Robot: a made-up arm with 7 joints.
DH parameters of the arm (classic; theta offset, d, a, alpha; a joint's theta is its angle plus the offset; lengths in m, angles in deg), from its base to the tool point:
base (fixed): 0 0 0 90
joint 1: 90 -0.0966 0 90
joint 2: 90 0 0 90
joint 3: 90 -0.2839 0 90
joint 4: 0 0 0 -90
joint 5: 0 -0.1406 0 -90
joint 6: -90 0 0 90
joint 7: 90 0 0 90
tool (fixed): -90 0 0 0
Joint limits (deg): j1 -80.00..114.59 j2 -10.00..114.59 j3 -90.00..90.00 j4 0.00..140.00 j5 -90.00..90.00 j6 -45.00..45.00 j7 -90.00..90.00
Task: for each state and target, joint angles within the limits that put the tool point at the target. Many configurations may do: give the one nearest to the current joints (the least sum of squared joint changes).
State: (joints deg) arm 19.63 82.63 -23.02 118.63 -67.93 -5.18 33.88
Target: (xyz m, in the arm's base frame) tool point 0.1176 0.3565 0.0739
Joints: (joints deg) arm 22.61 99.67 -8.70 99.76 -67.93 -5.18 33.88
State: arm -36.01 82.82 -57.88 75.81 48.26 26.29 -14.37
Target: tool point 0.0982 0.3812 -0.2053
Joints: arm 1.62 68.52 -44.04 66.04 48.26 26.29 -14.37
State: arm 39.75 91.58 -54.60 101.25 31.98 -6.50 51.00
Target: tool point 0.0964 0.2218 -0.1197
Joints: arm 24.80 65.10 -65.67 139.91 31.98 -6.50 51.00
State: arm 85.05 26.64 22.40 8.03 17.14 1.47 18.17
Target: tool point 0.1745 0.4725 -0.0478
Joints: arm 59.78 61.21 30.84 22.66 17.14 1.47 18.17
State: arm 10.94 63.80 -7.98 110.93 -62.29 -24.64 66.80
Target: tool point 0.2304 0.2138 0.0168
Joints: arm 61.57 38.41 -13.14 114.63 -62.29 -24.64 66.80
